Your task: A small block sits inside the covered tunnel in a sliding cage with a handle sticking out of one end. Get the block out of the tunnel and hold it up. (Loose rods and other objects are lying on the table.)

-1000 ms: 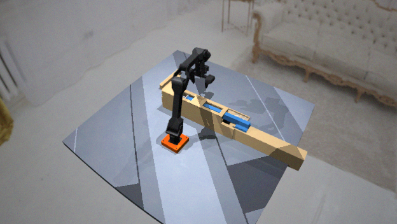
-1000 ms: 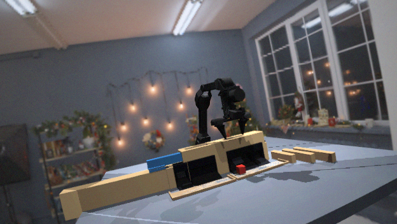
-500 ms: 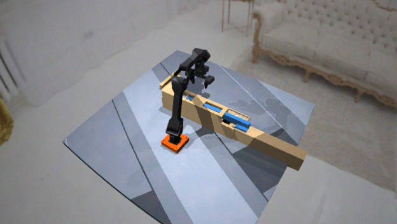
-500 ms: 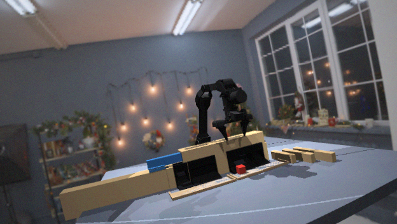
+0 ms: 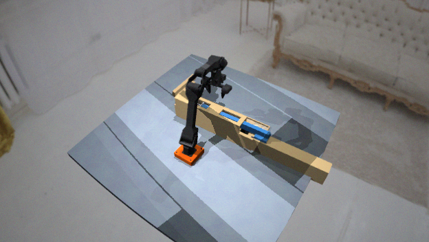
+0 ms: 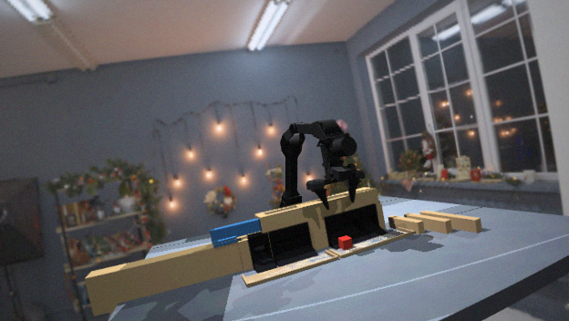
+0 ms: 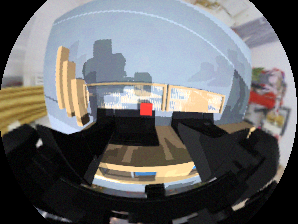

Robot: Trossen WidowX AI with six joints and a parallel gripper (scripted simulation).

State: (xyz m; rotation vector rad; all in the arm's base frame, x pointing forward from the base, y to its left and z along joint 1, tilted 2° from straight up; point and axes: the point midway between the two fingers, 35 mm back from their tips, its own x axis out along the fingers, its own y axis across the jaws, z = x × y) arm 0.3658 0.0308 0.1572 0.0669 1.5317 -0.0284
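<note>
My gripper tip is now 120 mm above the red block and 10 mm past it. From my gripper tip the other things lie so: tan covered tunnel (260 mm to the right, 110 mm behind, 70 mm below).
</note>
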